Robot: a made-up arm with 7 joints. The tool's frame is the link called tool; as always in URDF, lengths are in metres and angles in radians. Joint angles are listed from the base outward.
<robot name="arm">
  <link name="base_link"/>
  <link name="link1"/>
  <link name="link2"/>
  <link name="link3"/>
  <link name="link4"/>
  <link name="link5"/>
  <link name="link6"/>
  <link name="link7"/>
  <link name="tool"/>
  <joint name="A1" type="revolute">
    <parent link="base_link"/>
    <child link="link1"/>
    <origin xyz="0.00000 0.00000 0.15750" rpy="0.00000 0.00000 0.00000"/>
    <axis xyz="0 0 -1"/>
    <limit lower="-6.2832" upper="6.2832"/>
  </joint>
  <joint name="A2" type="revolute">
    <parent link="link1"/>
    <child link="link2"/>
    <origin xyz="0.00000 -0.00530 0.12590" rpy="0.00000 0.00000 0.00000"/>
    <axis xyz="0 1 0"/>
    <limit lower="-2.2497" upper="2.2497"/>
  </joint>
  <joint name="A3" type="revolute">
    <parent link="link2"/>
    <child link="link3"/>
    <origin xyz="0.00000 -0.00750 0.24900" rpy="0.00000 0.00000 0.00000"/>
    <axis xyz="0 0 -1"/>
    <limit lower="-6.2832" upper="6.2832"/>
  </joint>
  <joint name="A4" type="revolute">
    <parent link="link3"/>
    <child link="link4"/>
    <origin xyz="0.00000 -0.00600 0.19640" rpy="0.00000 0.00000 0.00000"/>
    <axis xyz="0 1 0"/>
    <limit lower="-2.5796" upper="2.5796"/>
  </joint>
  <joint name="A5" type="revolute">
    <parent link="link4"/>
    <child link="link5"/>
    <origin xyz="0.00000 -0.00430 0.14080" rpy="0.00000 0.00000 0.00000"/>
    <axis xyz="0 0 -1"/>
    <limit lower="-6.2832" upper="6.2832"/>
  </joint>
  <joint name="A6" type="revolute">
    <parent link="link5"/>
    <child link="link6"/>
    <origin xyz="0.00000 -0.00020 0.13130" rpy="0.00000 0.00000 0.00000"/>
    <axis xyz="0 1 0"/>
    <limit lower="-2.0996" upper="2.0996"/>
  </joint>
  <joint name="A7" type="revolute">
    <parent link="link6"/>
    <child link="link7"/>
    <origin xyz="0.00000 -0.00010 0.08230" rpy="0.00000 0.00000 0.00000"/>
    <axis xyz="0 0 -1"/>
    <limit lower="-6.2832" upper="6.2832"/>
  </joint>
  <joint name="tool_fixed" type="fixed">
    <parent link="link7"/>
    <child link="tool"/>
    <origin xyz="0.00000 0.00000 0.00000" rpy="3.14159 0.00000 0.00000"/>
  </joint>
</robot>
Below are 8 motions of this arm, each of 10 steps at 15 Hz.
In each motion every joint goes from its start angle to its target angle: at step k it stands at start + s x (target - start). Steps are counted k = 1, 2, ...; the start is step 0. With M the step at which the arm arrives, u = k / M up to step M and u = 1 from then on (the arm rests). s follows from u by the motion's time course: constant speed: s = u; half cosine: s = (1 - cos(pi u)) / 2; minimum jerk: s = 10 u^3 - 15 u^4 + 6 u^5.
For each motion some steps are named. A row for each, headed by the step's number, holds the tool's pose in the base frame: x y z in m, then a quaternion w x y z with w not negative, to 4 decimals.
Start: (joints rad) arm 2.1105 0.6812 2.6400 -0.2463 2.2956 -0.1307 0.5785
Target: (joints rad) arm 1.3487 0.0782 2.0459 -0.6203 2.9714 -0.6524 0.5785
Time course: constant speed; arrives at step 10
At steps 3, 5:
3: -0.0892 -0.4428 0.9276 0.3396 -0.7789 0.5229 0.0677
5: 0.0113 -0.3751 0.9684 0.2764 -0.8281 0.4829 0.0687

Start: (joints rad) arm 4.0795 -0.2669 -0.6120 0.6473 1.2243 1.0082 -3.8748
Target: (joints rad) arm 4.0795 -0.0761 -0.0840 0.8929 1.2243 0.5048 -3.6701
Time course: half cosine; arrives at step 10
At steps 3, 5, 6, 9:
3: -0.0689 0.0383 0.9969 0.3362 0.6983 -0.5091 0.3744
5: -0.0878 0.1012 0.9870 0.3068 0.6465 -0.5762 0.3948
6: -0.0953 0.1343 0.9789 0.2898 0.6167 -0.6075 0.4082
9: -0.1050 0.2018 0.9558 0.2517 0.5502 -0.6628 0.4412

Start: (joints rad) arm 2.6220 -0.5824 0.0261 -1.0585 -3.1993 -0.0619 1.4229
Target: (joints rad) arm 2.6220 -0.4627 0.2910 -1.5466 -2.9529 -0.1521 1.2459
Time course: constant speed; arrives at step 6
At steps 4, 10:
4: 0.5000 0.2330 0.5757 0.6132 0.5321 -0.3527 -0.4653
10: 0.4842 0.1886 0.5481 0.6265 0.4797 -0.3672 -0.4925

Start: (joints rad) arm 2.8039 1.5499 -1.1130 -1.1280 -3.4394 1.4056 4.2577
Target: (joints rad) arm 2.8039 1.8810 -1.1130 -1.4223 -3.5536 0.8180 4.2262
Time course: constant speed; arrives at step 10
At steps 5, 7, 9, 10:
5: -0.5557 0.1350 0.3221 0.1090 0.3969 0.6317 -0.6569
7: -0.5493 0.1446 0.2962 0.1353 0.3918 0.6564 -0.6304
9: -0.5412 0.1535 0.2719 0.1619 0.3857 0.6798 -0.6024
10: -0.5366 0.1576 0.2603 0.1753 0.3823 0.6911 -0.5878

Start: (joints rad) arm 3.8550 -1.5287 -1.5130 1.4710 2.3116 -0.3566 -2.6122
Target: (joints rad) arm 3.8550 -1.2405 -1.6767 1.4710 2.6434 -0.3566 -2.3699
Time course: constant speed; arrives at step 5
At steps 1, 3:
1: 0.1255 -0.5542 0.3282 0.4141 0.1814 0.5926 0.6667
3: 0.1210 -0.5497 0.3604 0.3789 0.2094 0.5628 0.7042

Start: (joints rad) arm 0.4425 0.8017 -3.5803 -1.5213 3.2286 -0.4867 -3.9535
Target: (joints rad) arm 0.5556 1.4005 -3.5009 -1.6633 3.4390 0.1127 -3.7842
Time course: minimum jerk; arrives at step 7
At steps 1, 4, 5, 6, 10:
1: 0.5789 -0.1159 0.4028 0.6714 0.3104 -0.5412 -0.3999
4: 0.5264 -0.1452 0.1521 0.8530 0.1986 -0.2240 -0.4275
5: 0.4816 -0.1437 0.0744 0.8887 0.1722 -0.0908 -0.4150
6: 0.4531 -0.1401 0.0368 0.9006 0.1617 -0.0167 -0.4031
10: 0.4473 -0.1392 0.0301 0.9022 0.1600 -0.0025 -0.4004

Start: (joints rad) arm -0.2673 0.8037 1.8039 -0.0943 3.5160 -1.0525 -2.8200
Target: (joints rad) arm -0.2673 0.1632 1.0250 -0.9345 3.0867 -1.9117 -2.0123
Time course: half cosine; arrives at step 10
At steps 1, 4, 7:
1: 0.5026 0.1002 0.8507 0.0227 0.2863 -0.8854 -0.3654
4: 0.3650 0.1232 0.9207 0.0209 0.3499 -0.8147 -0.4620
7: 0.1162 0.1286 0.9588 0.1163 0.4448 -0.7283 -0.5082

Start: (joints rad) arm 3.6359 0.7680 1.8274 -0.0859 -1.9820 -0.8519 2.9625
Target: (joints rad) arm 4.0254 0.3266 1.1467 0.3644 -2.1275 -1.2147 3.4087
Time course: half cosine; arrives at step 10
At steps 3, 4, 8, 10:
3: -0.3365 0.2597 0.9266 0.0719 0.9767 -0.1294 -0.1556
4: -0.2697 0.2753 0.9462 0.1111 0.9527 -0.1623 -0.2316
8: -0.0346 0.2869 0.9643 0.2834 0.7971 -0.2450 -0.4735
10: -0.0029 0.2819 0.9605 0.3146 0.7652 -0.2504 -0.5027

